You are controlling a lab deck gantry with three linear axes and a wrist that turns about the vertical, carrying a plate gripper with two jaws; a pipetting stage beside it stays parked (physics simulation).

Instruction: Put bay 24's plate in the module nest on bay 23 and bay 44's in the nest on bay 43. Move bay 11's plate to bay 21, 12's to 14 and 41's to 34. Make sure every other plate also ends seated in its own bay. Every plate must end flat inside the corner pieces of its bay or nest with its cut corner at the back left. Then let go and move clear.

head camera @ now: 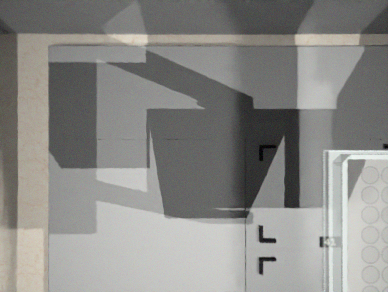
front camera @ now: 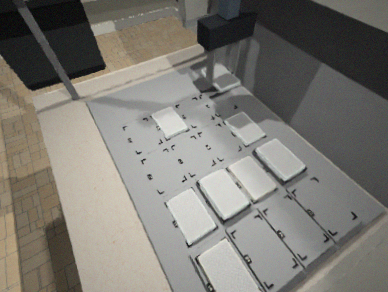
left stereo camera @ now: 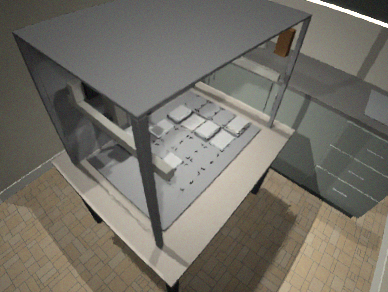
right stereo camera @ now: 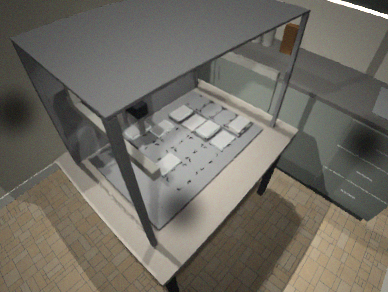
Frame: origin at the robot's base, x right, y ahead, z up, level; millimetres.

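Seen in the pictures: gripper, between the fingertips: (front camera: pixel 220 77) (right stereo camera: pixel 137 129); robot's base, origin of its link: (front camera: pixel 123 128) (left stereo camera: pixel 182 189) (right stereo camera: pixel 179 189).
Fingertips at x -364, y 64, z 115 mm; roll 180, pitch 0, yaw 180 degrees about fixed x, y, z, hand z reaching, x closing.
Pixels of each thing's top centre, then the offset from my fingertips to it. "spot": a spot on its surface instead.
- bay 41's plate, centre of its top: (front camera: pixel 220 75) (right stereo camera: pixel 137 128) dx +0, dy +0, dz +7 mm
- Bay 12's former plate, centre of its top: (front camera: pixel 228 274) (right stereo camera: pixel 239 123) (left stereo camera: pixel 238 123) dx +321, dy +492, dz -86 mm
- Bay 11's former plate, centre of its top: (front camera: pixel 169 120) (left stereo camera: pixel 168 163) (right stereo camera: pixel 167 163) dx +214, dy +0, dz -101 mm
- Bay 44's plate, centre of its top: (front camera: pixel 280 156) (left stereo camera: pixel 180 111) (right stereo camera: pixel 181 112) dx +0, dy +328, dz -82 mm
- bay 24's plate, centre of its top: (front camera: pixel 223 190) (right stereo camera: pixel 208 128) (left stereo camera: pixel 207 128) dx +214, dy +328, dz -82 mm
- bay 42, a spot on its surface: (front camera: pixel 245 128) spot: dx +4, dy +173, dz -101 mm
- bay 33, a spot on its surface: (front camera: pixel 251 178) spot: dx +113, dy +333, dz -101 mm
- bay 13, a spot on its surface: (front camera: pixel 191 215) spot: dx +322, dy +335, dz -101 mm
- Bay 34, a spot on its surface: (front camera: pixel 295 220) spot: dx +96, dy +486, dz -101 mm
My gripper (front camera: pixel 220 69) is shut on bay 41's plate (front camera: pixel 226 81) (head camera: pixel 367 210) (right stereo camera: pixel 135 132) and holds it raised, off its bay; label 41 (head camera: pixel 330 242) shows through its rim, and a bevel shows at its upper left in the head view. Bay 12's former plate (front camera: pixel 227 265) lies in bay 14. Bay 11's former plate (front camera: pixel 170 121) (left stereo camera: pixel 172 160) lies in bay 21. Bay 44's plate (front camera: pixel 281 159) sits in the nest on bay 43, bay 24's plate (front camera: pixel 223 194) in the nest on bay 23. Most cut corners are too small to tell.
Other plates lie in bay 42 (front camera: pixel 245 128), bay 33 (front camera: pixel 251 178) and bay 13 (front camera: pixel 191 215). Bay 34 (front camera: pixel 295 220) shows bare corner pieces. A back wall (front camera: pixel 345 125) rises behind the deck. An enclosure post (left stereo camera: pixel 148 185) stands at a front corner.
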